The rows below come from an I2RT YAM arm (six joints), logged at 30 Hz.
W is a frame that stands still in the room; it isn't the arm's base.
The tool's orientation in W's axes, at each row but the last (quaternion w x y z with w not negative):
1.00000 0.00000 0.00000 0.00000
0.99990 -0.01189 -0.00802 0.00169
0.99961 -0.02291 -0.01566 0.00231
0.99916 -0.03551 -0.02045 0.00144
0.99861 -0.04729 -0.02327 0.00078
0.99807 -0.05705 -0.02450 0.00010
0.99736 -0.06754 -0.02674 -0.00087
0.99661 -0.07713 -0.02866 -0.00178
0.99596 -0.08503 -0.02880 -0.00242
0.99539 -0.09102 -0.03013 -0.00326
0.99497 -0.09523 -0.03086 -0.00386
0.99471 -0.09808 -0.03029 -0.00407
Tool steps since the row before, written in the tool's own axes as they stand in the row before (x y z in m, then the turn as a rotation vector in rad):
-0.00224 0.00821 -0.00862 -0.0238 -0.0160 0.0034
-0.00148 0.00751 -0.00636 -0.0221 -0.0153 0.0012
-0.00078 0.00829 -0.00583 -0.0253 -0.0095 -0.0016
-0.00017 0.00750 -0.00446 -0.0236 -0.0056 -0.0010
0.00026 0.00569 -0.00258 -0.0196 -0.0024 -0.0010
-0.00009 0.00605 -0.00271 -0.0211 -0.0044 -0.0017
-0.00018 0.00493 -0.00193 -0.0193 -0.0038 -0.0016
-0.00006 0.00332 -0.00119 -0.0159 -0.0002 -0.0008
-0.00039 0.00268 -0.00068 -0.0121 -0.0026 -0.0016
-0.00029 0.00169 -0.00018 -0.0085 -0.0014 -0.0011
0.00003 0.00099 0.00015 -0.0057 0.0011 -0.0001
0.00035 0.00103 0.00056 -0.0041 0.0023 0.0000
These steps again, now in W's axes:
-0.00224 0.00821 -0.00862 -0.0238 -0.0160 0.0034
-0.00140 0.00735 -0.00656 -0.0221 -0.0153 0.0012
-0.00063 0.00801 -0.00623 -0.0252 -0.0097 -0.0020
0.00000 0.00716 -0.00498 -0.0235 -0.0058 -0.0016
0.00038 0.00542 -0.00309 -0.0195 -0.0026 -0.0017
0.00006 0.00570 -0.00338 -0.0210 -0.0046 -0.0022
-0.00005 0.00462 -0.00258 -0.0192 -0.0040 -0.0021
0.00003 0.00310 -0.00169 -0.0158 -0.0003 -0.0017
-0.00032 0.00253 -0.00115 -0.0120 -0.0028 -0.0018
-0.00026 0.00163 -0.00050 -0.0084 -0.0016 -0.0013
0.00003 0.00100 -0.00004 -0.0057 0.0011 -0.0007
0.00033 0.00112 0.00037 -0.0041 0.0023 -0.0007

